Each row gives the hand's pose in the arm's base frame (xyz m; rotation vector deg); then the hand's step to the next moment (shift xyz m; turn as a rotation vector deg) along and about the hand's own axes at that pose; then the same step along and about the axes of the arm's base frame.
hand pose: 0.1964 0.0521 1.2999 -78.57 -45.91 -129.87
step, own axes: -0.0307 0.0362 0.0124 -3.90 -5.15 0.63
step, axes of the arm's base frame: 0.0433 -0.0192 -0.0128 -0.76 4.45 -4.66
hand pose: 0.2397 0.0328 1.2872 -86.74 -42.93 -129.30
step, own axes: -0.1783 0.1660 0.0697 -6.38 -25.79 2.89
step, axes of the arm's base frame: 0.2097 -0.0981 -0.1029 -9.08 22.44 -11.31
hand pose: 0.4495 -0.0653 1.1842 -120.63 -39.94 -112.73
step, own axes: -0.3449 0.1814 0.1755 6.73 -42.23 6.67
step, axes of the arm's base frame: 0.2325 -0.1564 -0.3227 -12.85 41.28 -1.96
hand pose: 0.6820 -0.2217 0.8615 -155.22 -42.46 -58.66
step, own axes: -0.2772 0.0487 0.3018 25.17 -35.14 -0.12
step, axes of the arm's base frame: 0.0205 -0.0592 -0.4079 -1.37 40.34 15.47
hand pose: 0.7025 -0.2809 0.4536 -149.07 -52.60 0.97
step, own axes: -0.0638 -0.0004 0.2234 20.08 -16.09 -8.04
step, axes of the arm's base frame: -0.0807 0.0393 -0.2143 7.19 20.89 15.46
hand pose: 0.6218 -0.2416 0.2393 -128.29 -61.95 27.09
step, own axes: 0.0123 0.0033 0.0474 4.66 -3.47 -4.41
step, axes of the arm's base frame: -0.0165 0.0253 -0.0387 3.21 3.80 5.34
